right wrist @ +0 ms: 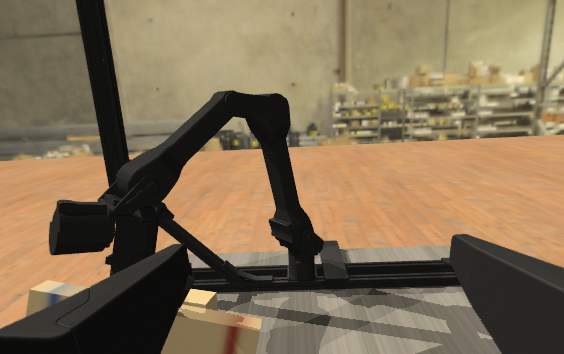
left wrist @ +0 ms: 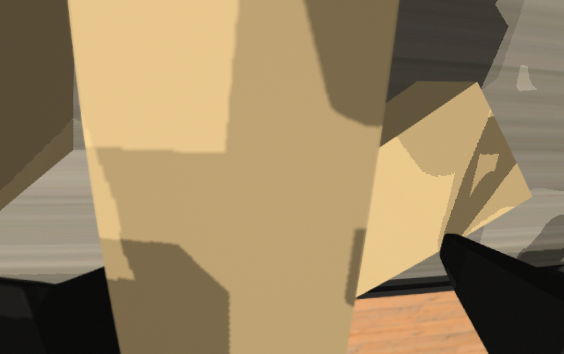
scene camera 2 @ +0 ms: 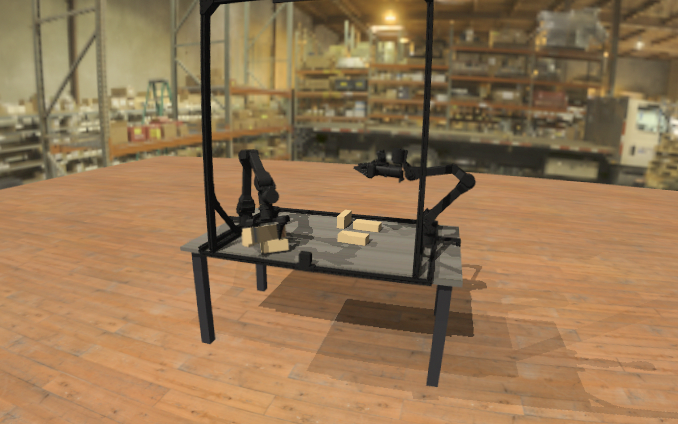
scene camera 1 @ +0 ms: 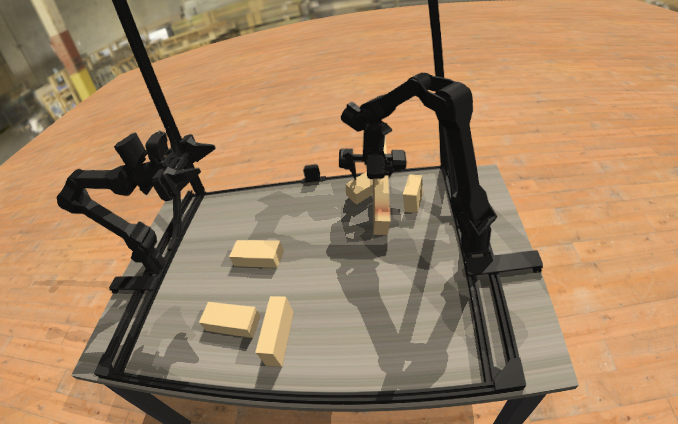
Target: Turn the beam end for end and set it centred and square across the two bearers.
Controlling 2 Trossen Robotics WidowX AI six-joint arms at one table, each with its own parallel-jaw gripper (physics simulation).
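Seen in the pictures: left gripper, fingertip midpoint: [scene camera 2: 269, 240] [scene camera 1: 371, 179]; right gripper, fingertip midpoint: [right wrist: 316, 251] [scene camera 2: 355, 166] [scene camera 1: 207, 157]; left arm's base, link origin: [right wrist: 302, 273] [scene camera 2: 245, 224] [scene camera 1: 475, 244]; right arm's base, link origin: [scene camera 2: 427, 243] [scene camera 1: 156, 265].
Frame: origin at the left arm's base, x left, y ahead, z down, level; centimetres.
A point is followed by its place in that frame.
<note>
The beam [scene camera 1: 381, 219] @[x -7.2, y 23.2, z -4.6 cm] [scene camera 2: 265, 232] @[x -28.8, y 24.9, z -7.1 cm] [right wrist: 221, 330] @[x -12.5, y 24.8, z -5.2 cm] is a tan bar with a red stripe. It lies at the table's far right, running front to back between the two bearers. One bearer [scene camera 1: 359, 189] @[x -22.9, y 29.4, z -2.9 cm] [scene camera 2: 275, 246] @[x -29.0, y 29.4, z -1.4 cm] lies askew and touches the beam. The other bearer [scene camera 1: 413, 193] [scene camera 2: 247, 236] stands apart from it. My left gripper [scene camera 1: 374, 173] @[x -27.2, y 26.1, z -3.0 cm] is open, straddling the beam's far end. In the left wrist view the beam [left wrist: 273, 211] fills the picture, with a bearer [left wrist: 407, 211] @[x -25.8, y 28.8, z -3.3 cm] beside it. My right gripper [scene camera 1: 196, 149] [scene camera 2: 362, 168] @[x 0.1, y 56.7, z -33.1 cm] is open and empty, high over the opposite side.
Three loose tan blocks lie on the other half of the table: one farther back [scene camera 1: 255, 253] @[x -1.3, y 56.5, z -1.9 cm] [scene camera 2: 352, 237] @[x -6.2, y 57.5, z -1.2 cm], two near the front edge [scene camera 1: 228, 318] @[x 19.4, y 58.7, z -1.9 cm] [scene camera 1: 274, 330] @[x 24.0, y 45.4, z -4.4 cm]. A small black camera mount [scene camera 1: 311, 172] @[x -35.7, y 45.5, z -2.1 cm] sits on the far rail. Black frame posts stand at the table's sides.
</note>
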